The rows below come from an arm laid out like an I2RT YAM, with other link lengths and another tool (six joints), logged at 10 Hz.
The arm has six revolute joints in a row. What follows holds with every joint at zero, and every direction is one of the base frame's. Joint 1 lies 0.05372 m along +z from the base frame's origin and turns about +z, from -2.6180 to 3.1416 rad. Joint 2 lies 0.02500 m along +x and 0.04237 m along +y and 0.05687 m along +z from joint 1 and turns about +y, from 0.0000 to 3.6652 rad. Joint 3 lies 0.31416 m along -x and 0.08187 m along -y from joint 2 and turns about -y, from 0.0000 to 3.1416 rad. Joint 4 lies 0.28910 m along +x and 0.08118 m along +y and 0.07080 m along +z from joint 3 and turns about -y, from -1.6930 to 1.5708 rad. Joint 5 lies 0.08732 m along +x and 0.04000 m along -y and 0.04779 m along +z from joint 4 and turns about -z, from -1.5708 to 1.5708 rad. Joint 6 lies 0.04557 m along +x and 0.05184 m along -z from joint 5 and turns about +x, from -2.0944 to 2.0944 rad. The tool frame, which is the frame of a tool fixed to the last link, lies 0.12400 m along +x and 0.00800 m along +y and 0.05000 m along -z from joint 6; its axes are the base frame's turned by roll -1.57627, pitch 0.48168 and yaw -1.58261 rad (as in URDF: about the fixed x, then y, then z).
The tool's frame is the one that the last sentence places.
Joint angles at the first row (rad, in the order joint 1, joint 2, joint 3, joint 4, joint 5, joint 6):
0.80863 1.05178 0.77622 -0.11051 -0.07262 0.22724
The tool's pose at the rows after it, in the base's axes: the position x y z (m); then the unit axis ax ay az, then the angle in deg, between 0 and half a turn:
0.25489 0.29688 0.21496 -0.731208 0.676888 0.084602 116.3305
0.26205 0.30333 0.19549 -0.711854 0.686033 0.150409 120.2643
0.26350 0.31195 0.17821 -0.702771 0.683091 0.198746 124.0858
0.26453 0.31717 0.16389 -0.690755 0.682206 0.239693 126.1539
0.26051 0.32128 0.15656 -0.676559 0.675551 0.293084 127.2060
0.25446 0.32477 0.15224 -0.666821 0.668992 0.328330 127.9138
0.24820 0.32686 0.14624 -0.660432 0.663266 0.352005 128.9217
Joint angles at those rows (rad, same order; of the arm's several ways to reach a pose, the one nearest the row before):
0.69812 1.12574 0.79724 -0.12570 -0.24249 0.28702
0.64187 1.22020 0.80892 -0.10806 -0.37374 0.33847
0.62080 1.30650 0.82669 -0.10163 -0.46641 0.36296
0.60048 1.36810 0.81892 -0.06085 -0.54445 0.39314
0.57864 1.40966 0.79587 0.00316 -0.64598 0.43897
0.57358 1.43181 0.77290 0.05575 -0.70728 0.47708
0.57371 1.45084 0.75262 0.09261 -0.74846 0.50116

